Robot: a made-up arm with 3 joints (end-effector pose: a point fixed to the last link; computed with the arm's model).
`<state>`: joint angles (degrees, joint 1 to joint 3).
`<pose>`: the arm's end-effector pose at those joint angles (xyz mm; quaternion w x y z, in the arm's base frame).
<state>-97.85 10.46 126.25</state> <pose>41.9 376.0 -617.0 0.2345 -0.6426 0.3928 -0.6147</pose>
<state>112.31 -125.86 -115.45</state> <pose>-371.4 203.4 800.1 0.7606 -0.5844 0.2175 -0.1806</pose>
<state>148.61 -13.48 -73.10</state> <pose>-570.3 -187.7 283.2 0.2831 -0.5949 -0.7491 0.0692</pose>
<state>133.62 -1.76 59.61</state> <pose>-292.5 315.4 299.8 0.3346 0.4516 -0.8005 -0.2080</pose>
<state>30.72 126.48 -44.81</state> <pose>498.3 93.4 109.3 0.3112 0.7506 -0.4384 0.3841</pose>
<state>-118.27 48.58 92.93</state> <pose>41.1 215.9 -515.6 0.0661 -0.4218 0.6919 -0.5822</pose>
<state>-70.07 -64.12 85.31</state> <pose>-117.8 268.7 -457.2 0.7168 -0.6493 0.0633 -0.2461</pose>
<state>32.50 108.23 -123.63</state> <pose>791.6 -3.7 392.4 0.0660 0.2228 -0.7631 0.6031</pose>
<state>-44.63 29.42 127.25</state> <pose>663.7 307.1 -232.5 0.3111 -0.2247 0.3736 -0.8445</pose>
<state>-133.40 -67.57 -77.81</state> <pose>-240.6 20.0 -532.3 0.0649 -0.3082 -0.7322 -0.6039</pose>
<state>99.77 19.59 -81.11</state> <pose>-93.1 -225.9 713.1 0.3978 -0.4067 -0.6438 0.5117</pose>
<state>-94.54 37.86 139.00</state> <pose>198.3 244.9 -685.9 0.0016 -0.5737 0.4495 -0.6847</pose>
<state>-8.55 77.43 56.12</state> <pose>378.7 9.0 295.2 0.6647 0.5230 0.3447 -0.4072</pose>
